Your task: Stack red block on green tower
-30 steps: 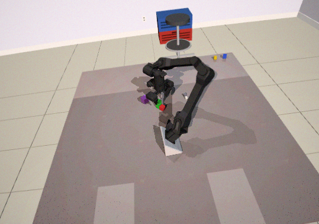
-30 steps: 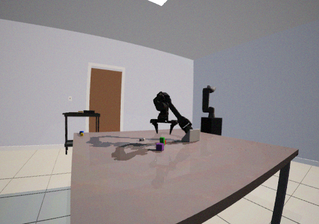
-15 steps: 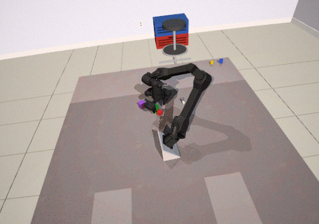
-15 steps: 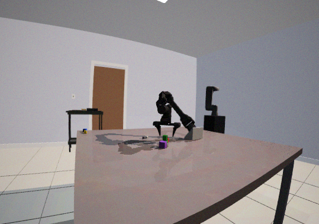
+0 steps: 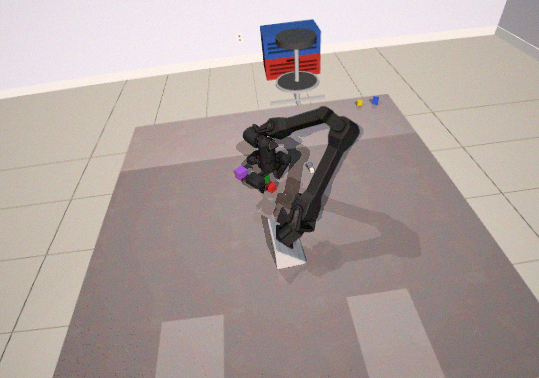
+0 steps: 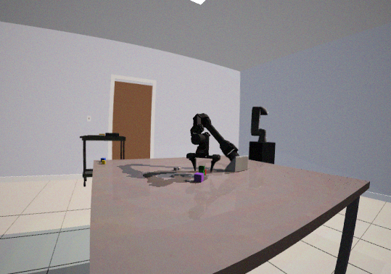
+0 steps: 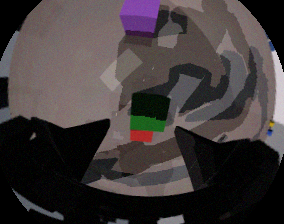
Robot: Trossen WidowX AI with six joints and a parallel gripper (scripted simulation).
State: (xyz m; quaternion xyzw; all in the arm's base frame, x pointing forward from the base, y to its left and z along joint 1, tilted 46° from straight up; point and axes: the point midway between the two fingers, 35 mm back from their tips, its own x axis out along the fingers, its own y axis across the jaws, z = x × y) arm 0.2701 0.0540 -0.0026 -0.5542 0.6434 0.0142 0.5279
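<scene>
Now: the red block right at my gripper tip. The rest, counted from my gripper tip: blue block: 55 cm ahead, 53 cm to the right; yellow block: 55 cm ahead, 45 cm to the right, 1 cm below; purple block: 11 cm to the left, 8 cm ahead.
</scene>
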